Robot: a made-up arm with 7 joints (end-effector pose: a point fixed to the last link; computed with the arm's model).
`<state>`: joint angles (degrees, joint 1 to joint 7).
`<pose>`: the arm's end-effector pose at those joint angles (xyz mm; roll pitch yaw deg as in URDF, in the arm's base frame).
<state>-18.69 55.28 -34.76 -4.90 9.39 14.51 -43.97</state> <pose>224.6 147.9 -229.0 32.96 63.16 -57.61</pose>
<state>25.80 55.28 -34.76 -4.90 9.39 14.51 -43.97</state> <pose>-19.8 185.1 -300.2 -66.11 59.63 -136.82</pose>
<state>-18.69 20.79 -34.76 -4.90 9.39 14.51 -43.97</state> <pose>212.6 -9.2 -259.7 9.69 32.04 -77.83</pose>
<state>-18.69 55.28 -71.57 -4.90 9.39 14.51 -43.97</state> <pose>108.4 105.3 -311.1 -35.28 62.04 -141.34</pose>
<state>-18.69 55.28 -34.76 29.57 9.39 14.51 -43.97</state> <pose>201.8 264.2 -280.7 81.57 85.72 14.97</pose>
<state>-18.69 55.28 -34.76 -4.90 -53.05 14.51 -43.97</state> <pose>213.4 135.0 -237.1 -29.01 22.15 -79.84</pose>
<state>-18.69 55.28 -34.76 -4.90 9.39 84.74 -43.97</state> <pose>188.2 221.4 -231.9 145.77 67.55 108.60</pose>
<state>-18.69 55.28 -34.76 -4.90 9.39 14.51 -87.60</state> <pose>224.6 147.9 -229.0 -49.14 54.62 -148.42</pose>
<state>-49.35 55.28 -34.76 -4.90 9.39 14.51 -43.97</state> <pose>326.5 101.6 -88.5 66.53 41.12 -38.71</pose>
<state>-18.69 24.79 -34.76 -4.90 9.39 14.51 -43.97</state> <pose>214.3 9.5 -261.1 11.16 35.84 -76.75</pose>
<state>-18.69 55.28 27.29 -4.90 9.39 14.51 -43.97</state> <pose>235.0 287.1 -30.8 57.06 16.18 -2.54</pose>
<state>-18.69 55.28 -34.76 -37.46 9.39 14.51 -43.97</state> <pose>188.2 63.1 -148.8 41.19 40.80 -74.32</pose>
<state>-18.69 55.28 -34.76 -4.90 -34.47 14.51 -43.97</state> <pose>216.5 140.0 -236.6 -16.29 35.44 -80.43</pose>
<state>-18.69 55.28 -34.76 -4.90 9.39 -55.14 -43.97</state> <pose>181.6 97.3 -181.8 50.88 24.54 -102.37</pose>
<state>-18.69 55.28 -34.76 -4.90 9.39 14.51 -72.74</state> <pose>224.6 147.9 -229.0 -29.48 64.20 -125.74</pose>
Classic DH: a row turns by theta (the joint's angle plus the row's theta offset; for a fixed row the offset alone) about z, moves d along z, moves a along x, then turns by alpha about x. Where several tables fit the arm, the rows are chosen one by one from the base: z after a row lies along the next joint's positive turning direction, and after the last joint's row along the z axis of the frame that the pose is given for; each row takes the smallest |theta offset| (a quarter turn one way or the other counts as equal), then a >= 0, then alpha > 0; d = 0 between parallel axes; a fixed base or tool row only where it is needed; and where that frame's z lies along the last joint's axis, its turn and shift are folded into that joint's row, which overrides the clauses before.
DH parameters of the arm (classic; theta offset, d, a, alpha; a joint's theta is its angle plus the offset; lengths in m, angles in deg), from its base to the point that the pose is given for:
base (fixed): -4.07 0 0 -74.51
joint 1: -75.12 0.0366 -0.0138 -90
joint 2: 74 -0.0005 -0.009 90
joint 3: 90 -0.232 0.0172 -90
joint 4: 90 0.002 0.0109 90
joint 5: 0 0.1473 0 -90
joint 6: -90 0 0.0713 90
joint 7: 0 -0.0004 0 0

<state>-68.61 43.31 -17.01 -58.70 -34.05 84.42 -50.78</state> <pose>219.5 14.6 20.4 33.01 39.33 -75.48</pose>
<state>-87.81 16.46 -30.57 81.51 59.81 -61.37 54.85</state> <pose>411.7 -30.9 -101.1 87.51 -36.56 -66.17</pose>
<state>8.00 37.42 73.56 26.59 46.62 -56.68 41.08</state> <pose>30.1 366.0 -141.6 84.84 -53.10 21.48</pose>
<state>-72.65 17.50 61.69 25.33 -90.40 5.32 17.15</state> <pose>363.2 228.5 -29.2 -124.27 -10.19 33.13</pose>
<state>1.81 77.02 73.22 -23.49 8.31 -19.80 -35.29</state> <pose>104.0 217.8 146.7 119.84 -16.78 -22.48</pose>
